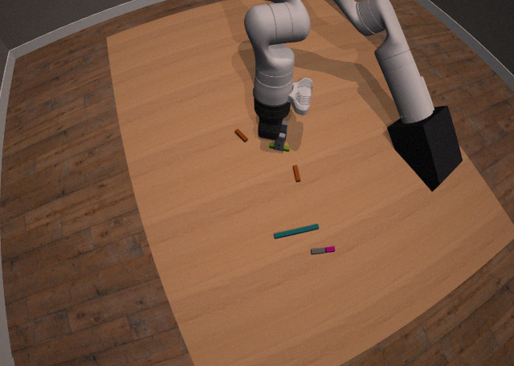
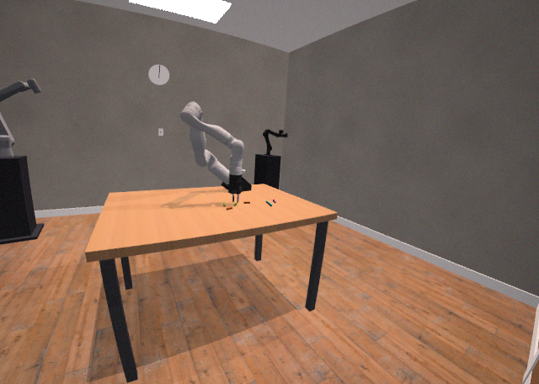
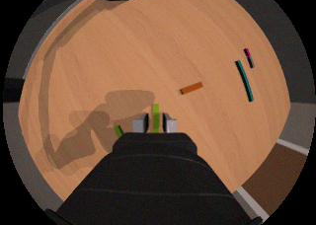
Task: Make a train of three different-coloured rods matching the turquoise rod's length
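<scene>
Now: hand 8 cm short of the grey rod, 26 cm to the right of it and 3 cm above it. From my hand the other things lie so: turquoise rod 9 cm ahead, 20 cm to the left, 3 cm below; magenta rod 5 cm ahead, 27 cm to the left, 3 cm below.
</scene>
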